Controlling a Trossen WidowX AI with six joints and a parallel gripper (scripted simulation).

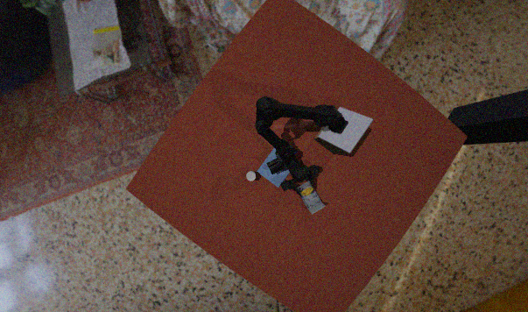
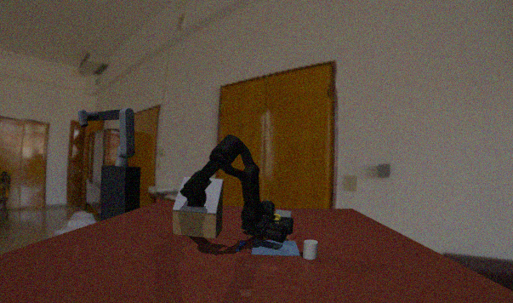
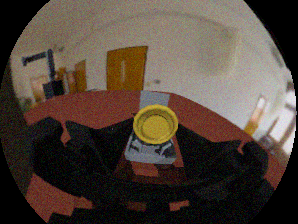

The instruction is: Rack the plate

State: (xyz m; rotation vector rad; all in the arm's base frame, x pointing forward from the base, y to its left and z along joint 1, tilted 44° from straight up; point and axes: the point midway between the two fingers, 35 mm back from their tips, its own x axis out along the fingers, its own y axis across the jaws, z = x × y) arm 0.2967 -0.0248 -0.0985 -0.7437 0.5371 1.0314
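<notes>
Now: gripper tip 1 cm short of the grey dish rack, 2 cm to the right of it and 3 cm above it. Also, from my gripper tip: yellow plate: 1 cm to the right; blue spoon: 13 cm behind, 18 cm to the right, 4 cm below; light blue mat: 1 cm behind, 19 cm to the right, 5 cm below.
</notes>
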